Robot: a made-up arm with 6 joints.
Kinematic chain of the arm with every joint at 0, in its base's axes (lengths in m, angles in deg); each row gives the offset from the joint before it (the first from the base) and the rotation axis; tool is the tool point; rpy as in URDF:
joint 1: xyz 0 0 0.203 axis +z
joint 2: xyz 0 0 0 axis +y
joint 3: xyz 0.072 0 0.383 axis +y
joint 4: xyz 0.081 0 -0.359 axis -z
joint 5: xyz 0 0 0 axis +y
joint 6: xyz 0.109 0 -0.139 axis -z
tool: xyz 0 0 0 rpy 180 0 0
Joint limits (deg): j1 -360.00..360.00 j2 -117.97..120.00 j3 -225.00..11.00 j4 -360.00..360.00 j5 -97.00..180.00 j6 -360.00..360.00
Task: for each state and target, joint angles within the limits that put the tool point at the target. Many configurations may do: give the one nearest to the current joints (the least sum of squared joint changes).
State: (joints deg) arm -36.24 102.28 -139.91 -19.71 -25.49 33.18
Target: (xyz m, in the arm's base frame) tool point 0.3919 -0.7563 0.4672
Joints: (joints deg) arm -64.86 68.80 -154.52 -12.91 -19.99 33.18
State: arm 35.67 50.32 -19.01 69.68 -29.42 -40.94
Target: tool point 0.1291 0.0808 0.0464
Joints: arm 78.05 24.13 11.00 48.18 -18.23 -40.94
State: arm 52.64 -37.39 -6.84 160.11 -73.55 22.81
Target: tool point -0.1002 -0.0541 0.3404
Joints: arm 34.85 -73.84 -17.30 185.92 -97.00 22.81
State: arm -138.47 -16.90 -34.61 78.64 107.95 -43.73
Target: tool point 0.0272 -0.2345 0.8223
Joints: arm -126.47 -37.25 -77.95 95.80 104.67 -43.73
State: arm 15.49 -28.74 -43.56 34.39 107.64 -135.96
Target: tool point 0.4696 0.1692 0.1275
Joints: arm 10.98 23.49 -60.28 37.60 83.42 -135.96
